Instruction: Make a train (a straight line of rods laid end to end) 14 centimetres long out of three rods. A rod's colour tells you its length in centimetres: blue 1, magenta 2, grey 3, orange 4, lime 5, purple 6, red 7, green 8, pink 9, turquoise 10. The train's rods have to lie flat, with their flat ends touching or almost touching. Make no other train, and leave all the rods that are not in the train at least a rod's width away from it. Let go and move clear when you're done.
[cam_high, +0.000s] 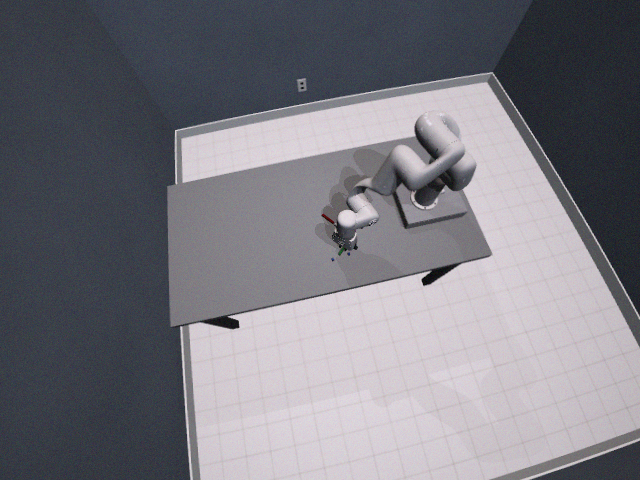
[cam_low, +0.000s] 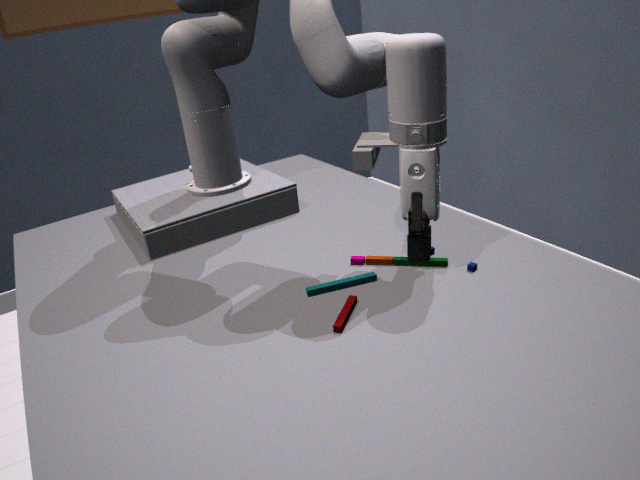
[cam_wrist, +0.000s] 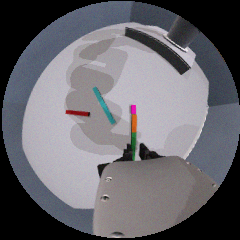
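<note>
Right now my hand is 3 cm above the green rod. From my hand the other things lie so: turquoise rod: 12 cm to the right, 5 cm behind, 3 cm below; then orange rod: 5 cm behind, 3 cm to the right, 3 cm below; then magenta rod: 8 cm behind, 5 cm to the right, 3 cm below.
</note>
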